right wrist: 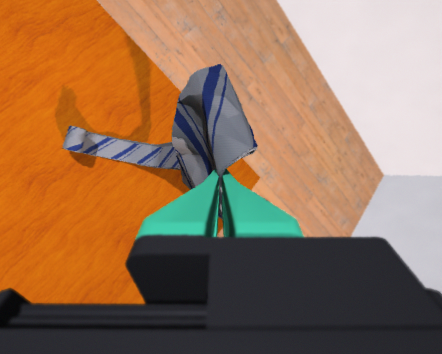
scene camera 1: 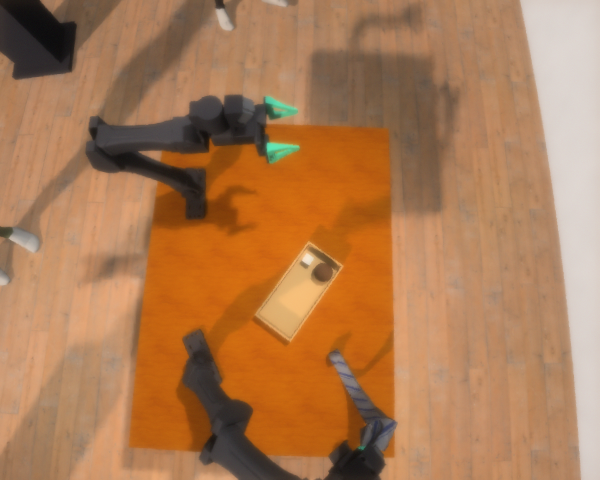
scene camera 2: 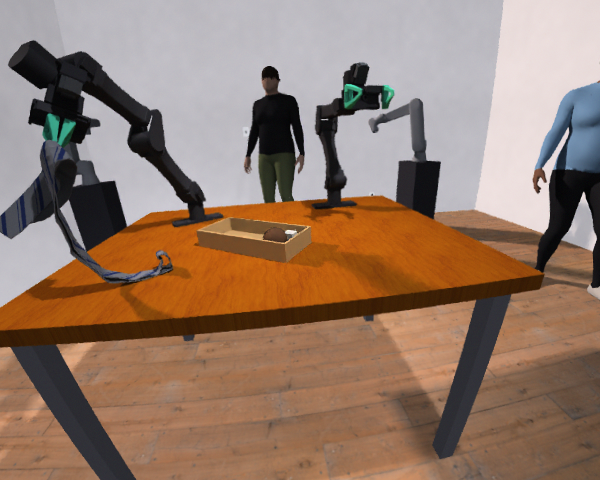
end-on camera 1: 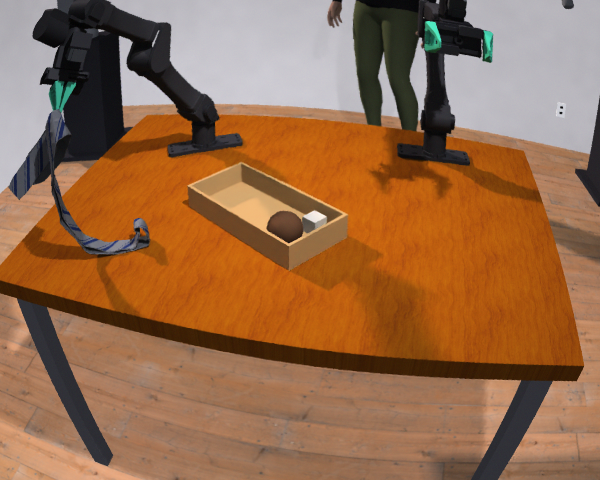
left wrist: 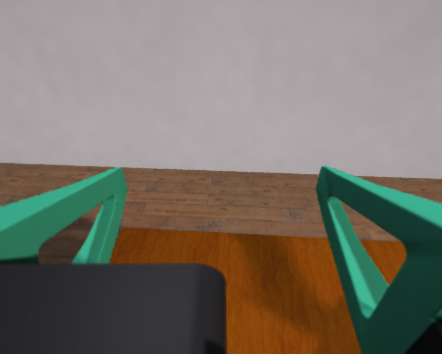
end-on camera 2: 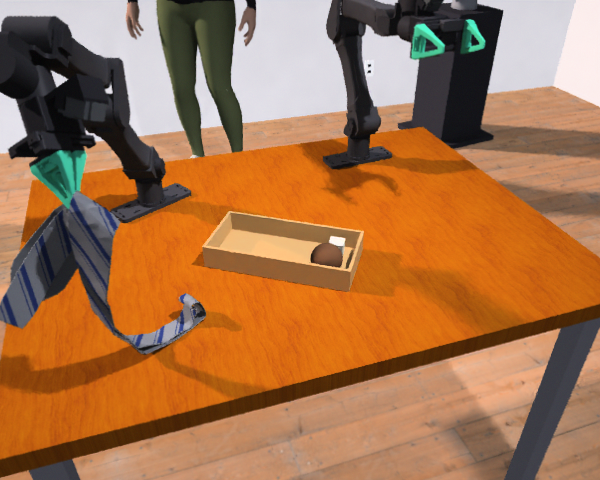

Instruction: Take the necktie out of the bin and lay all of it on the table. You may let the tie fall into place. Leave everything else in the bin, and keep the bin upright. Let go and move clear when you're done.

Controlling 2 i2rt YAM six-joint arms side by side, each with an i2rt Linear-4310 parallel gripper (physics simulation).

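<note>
The grey necktie with blue stripes [scene camera 1: 354, 390] [scene camera 2: 115, 274] [end-on camera 1: 107, 246] [end-on camera 2: 95, 250] [right wrist: 125, 150] hangs from my right gripper [scene camera 2: 60, 142] [end-on camera 1: 58, 109] [end-on camera 2: 69, 204] [right wrist: 220, 176], which is shut on it, high above the table near its left end in the end-on views. The narrow end lies on the table beside the bin, curled at its tip; the wide end hangs in the air. The wooden bin [scene camera 1: 274, 327] [scene camera 2: 240, 247] [end-on camera 1: 235, 225] [end-on camera 2: 275, 272] stands upright. My left gripper [scene camera 1: 298, 129] [scene camera 2: 370, 96] [end-on camera 1: 459, 42] [end-on camera 2: 457, 42] [left wrist: 221, 177] is open and empty, high above the table.
A brown ball [scene camera 1: 322, 272] [scene camera 2: 274, 234] [end-on camera 1: 284, 226] [end-on camera 2: 326, 255] and a white block [scene camera 1: 307, 259] [end-on camera 1: 314, 220] [end-on camera 2: 336, 242] are in the bin. The orange table's edge [end-on camera 1: 300, 354] is near the tie. A person [scene camera 2: 272, 125] stands behind the table.
</note>
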